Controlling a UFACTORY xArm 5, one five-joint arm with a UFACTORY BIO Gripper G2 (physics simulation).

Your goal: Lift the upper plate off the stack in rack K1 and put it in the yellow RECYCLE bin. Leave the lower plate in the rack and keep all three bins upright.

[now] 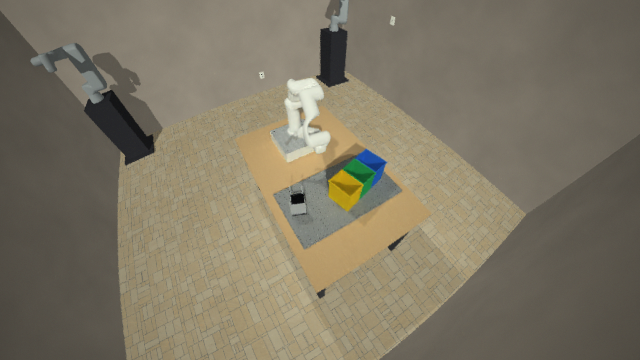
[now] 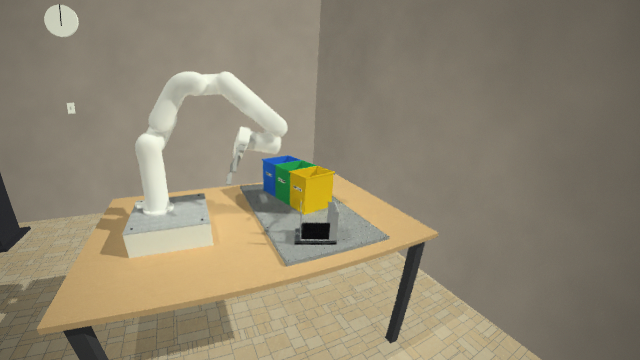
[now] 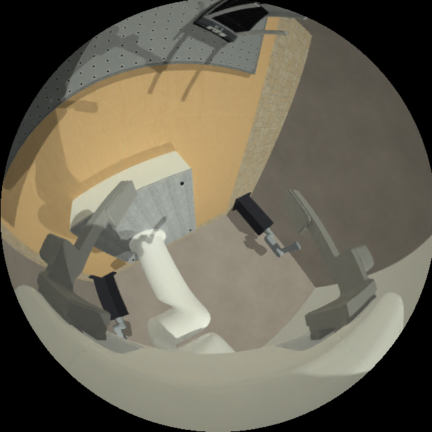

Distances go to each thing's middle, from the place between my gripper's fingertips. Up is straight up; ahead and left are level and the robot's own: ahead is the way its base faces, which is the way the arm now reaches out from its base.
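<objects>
My gripper sits 400 mm short of the yellow bin (image 2: 312,186), 130 mm to the right of it and 140 mm above it. There is a green bin (image 2: 282,170) too, and counted from my gripper that one is 370 mm ahead, 260 mm to the left and 140 mm below.
</objects>
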